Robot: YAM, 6 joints.
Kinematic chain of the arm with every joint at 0, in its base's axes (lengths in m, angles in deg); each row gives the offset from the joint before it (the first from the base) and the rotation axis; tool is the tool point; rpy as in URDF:
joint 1: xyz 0 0 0.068 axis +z
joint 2: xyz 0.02 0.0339 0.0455 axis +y
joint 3: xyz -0.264 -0.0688 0 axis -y
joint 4: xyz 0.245 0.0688 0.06 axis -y
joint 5: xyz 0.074 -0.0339 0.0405 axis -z
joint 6: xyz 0.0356 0 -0.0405 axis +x
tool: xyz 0 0 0 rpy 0 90 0
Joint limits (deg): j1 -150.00..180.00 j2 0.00..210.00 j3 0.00..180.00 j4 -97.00..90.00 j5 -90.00..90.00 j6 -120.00..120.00
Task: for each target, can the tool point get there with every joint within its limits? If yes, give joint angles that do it. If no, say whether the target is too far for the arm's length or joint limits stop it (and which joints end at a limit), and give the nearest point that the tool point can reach.
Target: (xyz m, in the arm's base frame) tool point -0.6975 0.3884 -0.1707
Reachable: no: too far | nearest point -0.5311 0.2957 -0.1012 | short by 0.203 m
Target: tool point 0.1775 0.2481 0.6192
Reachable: yes | joints 60.90 102.63 136.78 13.05 75.45 -75.21
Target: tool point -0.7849 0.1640 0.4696
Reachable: no: too far | nearest point -0.5771 0.1206 0.3729 | short by 0.233 m
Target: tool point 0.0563 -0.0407 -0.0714
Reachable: yes | joints -12.39 170.62 38.31 -43.88 50.98 19.94
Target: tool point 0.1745 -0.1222 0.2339
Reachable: yes | joints -28.27 58.69 20.36 38.17 44.55 -75.55
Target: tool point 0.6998 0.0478 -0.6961
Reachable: no: too far | nearest point 0.4486 0.0306 -0.3194 | short by 0.453 m
